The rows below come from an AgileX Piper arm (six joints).
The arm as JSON. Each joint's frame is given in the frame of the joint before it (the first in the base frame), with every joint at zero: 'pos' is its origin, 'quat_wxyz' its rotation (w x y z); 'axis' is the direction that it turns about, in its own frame. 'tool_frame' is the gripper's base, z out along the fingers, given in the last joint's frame.
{
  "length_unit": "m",
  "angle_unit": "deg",
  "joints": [
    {
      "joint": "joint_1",
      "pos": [
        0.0,
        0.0,
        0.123
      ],
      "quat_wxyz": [
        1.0,
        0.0,
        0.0,
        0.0
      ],
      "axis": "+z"
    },
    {
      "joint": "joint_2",
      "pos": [
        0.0,
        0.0,
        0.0
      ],
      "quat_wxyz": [
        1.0,
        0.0,
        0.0,
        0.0
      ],
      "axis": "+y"
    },
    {
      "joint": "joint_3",
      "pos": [
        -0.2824,
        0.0,
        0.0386
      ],
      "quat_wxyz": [
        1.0,
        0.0,
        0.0,
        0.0
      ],
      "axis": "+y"
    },
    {
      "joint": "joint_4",
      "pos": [
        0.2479,
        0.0,
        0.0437
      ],
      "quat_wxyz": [
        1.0,
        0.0,
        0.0,
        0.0
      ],
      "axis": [
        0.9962,
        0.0,
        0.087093
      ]
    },
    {
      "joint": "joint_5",
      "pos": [
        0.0,
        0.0,
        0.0
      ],
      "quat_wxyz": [
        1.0,
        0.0,
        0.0,
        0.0
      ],
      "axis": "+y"
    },
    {
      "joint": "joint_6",
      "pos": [
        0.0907,
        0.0,
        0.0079
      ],
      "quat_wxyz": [
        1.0,
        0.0,
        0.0,
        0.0
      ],
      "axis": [
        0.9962,
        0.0,
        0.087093
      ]
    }
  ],
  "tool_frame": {
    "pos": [
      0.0,
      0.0,
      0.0
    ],
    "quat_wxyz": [
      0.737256,
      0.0,
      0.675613,
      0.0
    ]
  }
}
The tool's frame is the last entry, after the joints.
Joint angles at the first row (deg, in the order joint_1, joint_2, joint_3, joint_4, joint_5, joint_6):
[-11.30, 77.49, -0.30, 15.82, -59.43, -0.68]
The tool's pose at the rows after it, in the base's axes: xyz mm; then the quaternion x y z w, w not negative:
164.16 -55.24 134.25 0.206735 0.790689 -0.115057 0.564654
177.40 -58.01 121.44 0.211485 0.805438 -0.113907 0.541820
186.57 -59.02 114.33 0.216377 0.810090 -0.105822 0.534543
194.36 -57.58 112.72 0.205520 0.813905 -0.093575 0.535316
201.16 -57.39 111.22 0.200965 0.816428 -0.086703 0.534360
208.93 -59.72 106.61 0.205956 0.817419 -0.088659 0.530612
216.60 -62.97 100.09 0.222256 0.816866 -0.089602 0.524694
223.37 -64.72 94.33 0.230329 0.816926 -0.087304 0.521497
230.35 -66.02 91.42 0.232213 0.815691 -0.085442 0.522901
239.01 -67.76 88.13 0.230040 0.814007 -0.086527 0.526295
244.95 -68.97 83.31 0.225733 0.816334 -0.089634 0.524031
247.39 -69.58 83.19 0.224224 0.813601 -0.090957 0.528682
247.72 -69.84 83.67 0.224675 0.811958 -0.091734 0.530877
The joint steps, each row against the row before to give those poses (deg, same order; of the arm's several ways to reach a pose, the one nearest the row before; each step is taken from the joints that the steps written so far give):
[0.00, 8.96, -1.80, 0.37, -0.68, 0.68]
[0.00, 6.45, -2.61, 0.00, -0.57, 0.79]
[0.00, 3.60, -1.81, -0.68, -0.51, 1.50]
[0.00, 1.18, -1.43, -2.12, 0.49, 0.63]
[0.00, 1.02, -1.40, -1.04, 0.67, 0.37]
[0.00, 2.32, -1.75, 0.55, -0.10, 0.12]
[0.00, 2.77, -1.88, 1.24, -0.12, 0.99]
[0.00, 2.36, -1.58, 0.25, -0.29, 0.90]
[0.00, 1.51, -1.54, -0.08, -0.12, 0.37]
[0.00, 1.83, -1.91, -0.05, -0.39, -0.19]
[0.00, 1.80, -1.42, 0.00, -0.14, -0.59]
[0.00, 0.45, -0.48, 0.00, -0.62, -0.11]
[0.00, 0.00, -0.05, 0.10, -0.27, 0.00]

